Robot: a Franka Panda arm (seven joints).
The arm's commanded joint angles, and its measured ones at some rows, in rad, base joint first. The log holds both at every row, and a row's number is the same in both.
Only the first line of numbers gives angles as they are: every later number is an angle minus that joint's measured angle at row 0.
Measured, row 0:
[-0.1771, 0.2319, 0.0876, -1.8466, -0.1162, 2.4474, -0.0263]
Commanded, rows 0 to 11:
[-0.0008, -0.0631, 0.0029, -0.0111, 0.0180, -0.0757, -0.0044]
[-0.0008, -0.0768, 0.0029, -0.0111, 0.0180, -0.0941, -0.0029]
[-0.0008, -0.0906, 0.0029, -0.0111, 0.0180, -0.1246, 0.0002]
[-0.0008, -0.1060, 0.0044, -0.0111, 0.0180, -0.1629, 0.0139]
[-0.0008, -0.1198, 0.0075, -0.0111, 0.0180, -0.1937, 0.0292]
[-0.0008, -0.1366, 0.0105, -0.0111, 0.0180, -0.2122, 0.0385]
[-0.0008, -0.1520, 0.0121, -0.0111, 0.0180, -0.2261, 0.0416]
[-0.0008, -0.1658, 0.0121, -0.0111, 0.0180, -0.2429, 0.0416]
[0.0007, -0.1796, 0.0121, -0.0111, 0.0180, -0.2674, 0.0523]
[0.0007, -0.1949, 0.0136, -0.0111, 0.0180, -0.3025, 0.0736]
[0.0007, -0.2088, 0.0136, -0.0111, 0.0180, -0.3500, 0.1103]
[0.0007, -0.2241, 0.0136, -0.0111, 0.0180, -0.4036, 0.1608]
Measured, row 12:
[0.0020, -0.1682, 0.0076, -0.0001, 0.0014, -0.2864, 0.0669]
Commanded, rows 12 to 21:
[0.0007, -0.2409, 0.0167, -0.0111, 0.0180, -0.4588, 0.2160]
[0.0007, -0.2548, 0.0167, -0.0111, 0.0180, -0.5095, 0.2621]
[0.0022, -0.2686, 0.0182, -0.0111, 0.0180, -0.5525, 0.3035]
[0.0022, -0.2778, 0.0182, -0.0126, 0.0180, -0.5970, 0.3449]
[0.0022, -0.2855, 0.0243, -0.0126, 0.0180, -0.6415, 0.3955]
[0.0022, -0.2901, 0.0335, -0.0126, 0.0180, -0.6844, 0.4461]
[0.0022, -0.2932, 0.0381, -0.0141, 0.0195, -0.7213, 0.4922]
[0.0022, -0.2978, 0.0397, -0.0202, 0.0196, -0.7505, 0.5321]
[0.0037, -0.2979, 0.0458, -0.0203, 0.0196, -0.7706, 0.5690]
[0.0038, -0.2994, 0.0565, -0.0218, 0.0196, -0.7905, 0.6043]
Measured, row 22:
[0.0067, -0.2800, 0.0315, -0.0042, 0.0028, -0.7309, 0.4941]
